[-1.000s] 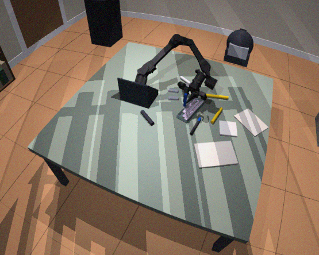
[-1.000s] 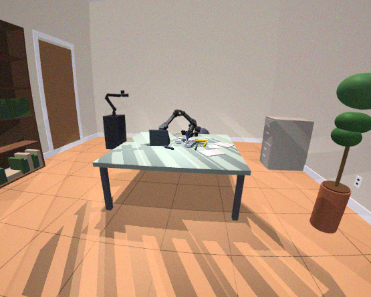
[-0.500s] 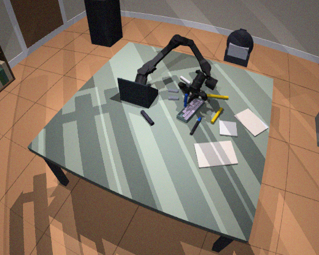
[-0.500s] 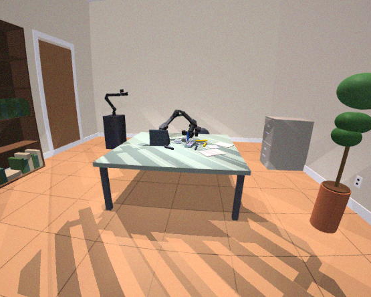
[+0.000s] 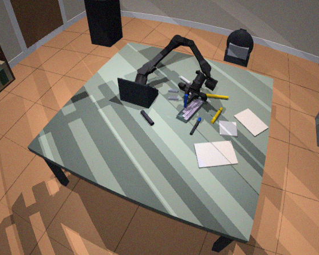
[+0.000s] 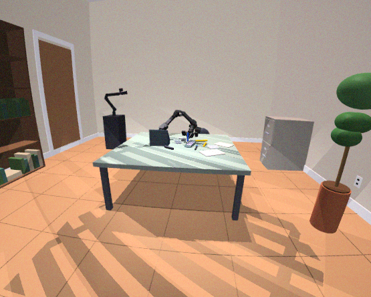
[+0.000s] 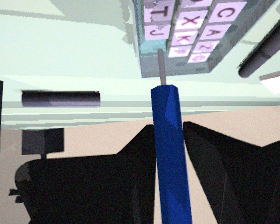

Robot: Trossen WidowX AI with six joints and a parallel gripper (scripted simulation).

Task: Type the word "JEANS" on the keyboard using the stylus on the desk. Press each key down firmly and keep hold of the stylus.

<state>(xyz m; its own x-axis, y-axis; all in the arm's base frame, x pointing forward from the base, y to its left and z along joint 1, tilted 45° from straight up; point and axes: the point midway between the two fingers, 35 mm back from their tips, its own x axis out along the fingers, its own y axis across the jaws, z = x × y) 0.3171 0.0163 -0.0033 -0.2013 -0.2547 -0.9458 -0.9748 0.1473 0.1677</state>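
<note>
My gripper tip is 100 mm short of the blue-capped black pen, 70 mm above it and 50 mm to the left of it. The rest, counted from my gripper tip: blue stylus 10 mm below; grey stylus tip 50 mm below.
</note>
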